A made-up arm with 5 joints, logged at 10 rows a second.
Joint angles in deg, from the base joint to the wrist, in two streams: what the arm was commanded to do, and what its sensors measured. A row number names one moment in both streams.
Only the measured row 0 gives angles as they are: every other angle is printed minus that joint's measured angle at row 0.
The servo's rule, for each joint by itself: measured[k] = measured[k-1] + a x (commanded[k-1-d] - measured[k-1]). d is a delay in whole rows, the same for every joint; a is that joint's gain. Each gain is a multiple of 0.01, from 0.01 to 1. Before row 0 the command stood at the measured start. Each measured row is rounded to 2 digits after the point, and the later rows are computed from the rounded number. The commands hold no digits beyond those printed.
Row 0, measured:
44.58 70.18 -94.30 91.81 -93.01
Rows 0 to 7, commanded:
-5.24 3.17 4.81 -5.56 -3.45
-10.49 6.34 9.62 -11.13 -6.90
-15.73 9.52 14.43 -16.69 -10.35
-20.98 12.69 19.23 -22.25 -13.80
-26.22 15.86 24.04 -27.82 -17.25
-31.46 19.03 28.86 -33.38 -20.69
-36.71 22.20 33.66 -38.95 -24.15
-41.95 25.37 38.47 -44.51 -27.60
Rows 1 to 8, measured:
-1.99 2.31 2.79 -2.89 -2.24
-5.22 5.25 6.75 -7.17 -5.27
-9.21 8.37 11.20 -12.12 -8.57
-13.68 11.52 15.86 -17.39 -11.97
-18.45 14.69 20.60 -22.81 -15.40
-23.39 17.86 25.39 -28.31 -18.84
-28.45 21.03 30.19 -33.84 -22.29
-33.58 24.20 34.99 -39.39 -25.74
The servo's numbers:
d 0
a 0.38 0.73 0.58 0.52 0.65

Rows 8 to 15, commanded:
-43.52 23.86 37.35 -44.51 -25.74
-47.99 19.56 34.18 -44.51 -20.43
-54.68 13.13 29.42 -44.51 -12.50
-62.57 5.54 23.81 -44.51 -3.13
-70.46 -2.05 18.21 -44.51 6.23
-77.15 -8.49 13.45 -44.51 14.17
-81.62 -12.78 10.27 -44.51 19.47
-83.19 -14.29 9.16 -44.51 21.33
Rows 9 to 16, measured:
-37.36 23.95 36.36 -42.05 -25.74
-41.40 20.75 35.10 -43.33 -22.29
-46.45 15.19 31.81 -43.94 -15.93
-52.58 8.15 27.17 -44.24 -7.61
-59.37 0.70 21.97 -44.38 1.39
-66.13 -6.01 17.03 -44.45 9.70
-72.02 -10.95 13.11 -44.48 16.05
-76.26 -13.39 10.82 -44.50 19.48

